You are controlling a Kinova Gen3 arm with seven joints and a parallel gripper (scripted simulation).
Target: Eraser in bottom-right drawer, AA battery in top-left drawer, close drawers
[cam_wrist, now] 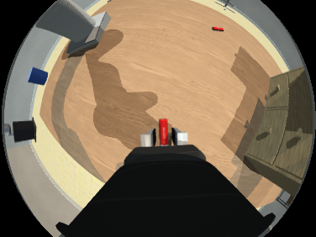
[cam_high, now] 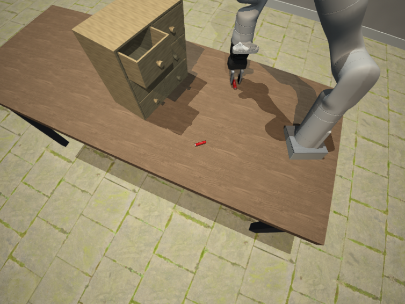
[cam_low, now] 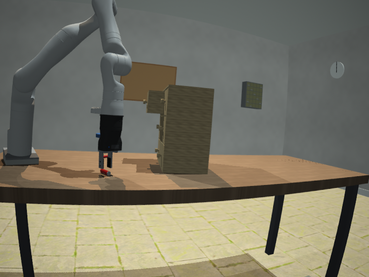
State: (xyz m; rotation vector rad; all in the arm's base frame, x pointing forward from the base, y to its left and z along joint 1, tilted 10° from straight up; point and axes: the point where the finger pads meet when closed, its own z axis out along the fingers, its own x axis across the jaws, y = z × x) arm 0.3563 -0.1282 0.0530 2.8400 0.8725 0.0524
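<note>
Now: hand 3 cm above the red AA battery. The rest, counted from my hand: red battery (1 cm behind, 33 cm to the left, 3 cm below).
</note>
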